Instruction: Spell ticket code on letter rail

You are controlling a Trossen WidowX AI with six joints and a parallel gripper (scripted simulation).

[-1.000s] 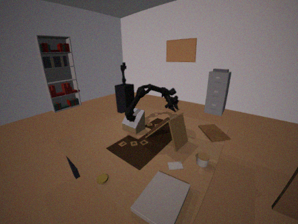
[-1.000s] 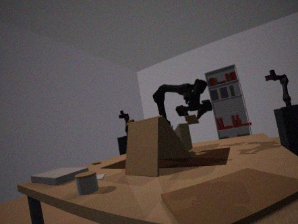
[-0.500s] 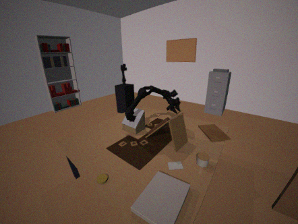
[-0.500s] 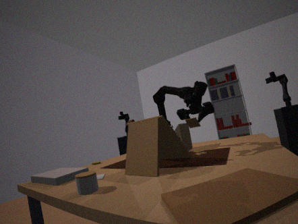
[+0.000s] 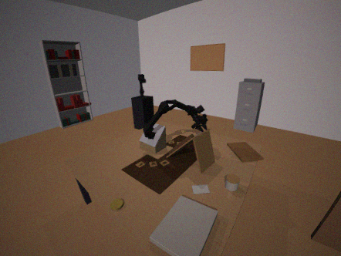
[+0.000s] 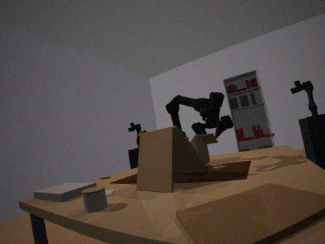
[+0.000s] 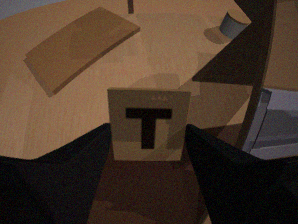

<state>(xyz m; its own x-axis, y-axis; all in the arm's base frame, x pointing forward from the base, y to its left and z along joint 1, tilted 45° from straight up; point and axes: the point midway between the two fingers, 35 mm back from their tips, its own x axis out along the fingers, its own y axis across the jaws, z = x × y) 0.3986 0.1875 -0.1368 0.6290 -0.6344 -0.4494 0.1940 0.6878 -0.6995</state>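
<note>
Now: the white ticket 20 cm to the right of my gripper tip, 10 cm behind it and 7 cm below it. The rest, counted from my gripper tip: tile marked e: 24 cm behind, 17 cm below, 2 cm to the right; then dark mat: 24 cm to the right, 21 cm behind, 17 cm below; then tile marked t: right at my gripper tip.
</note>
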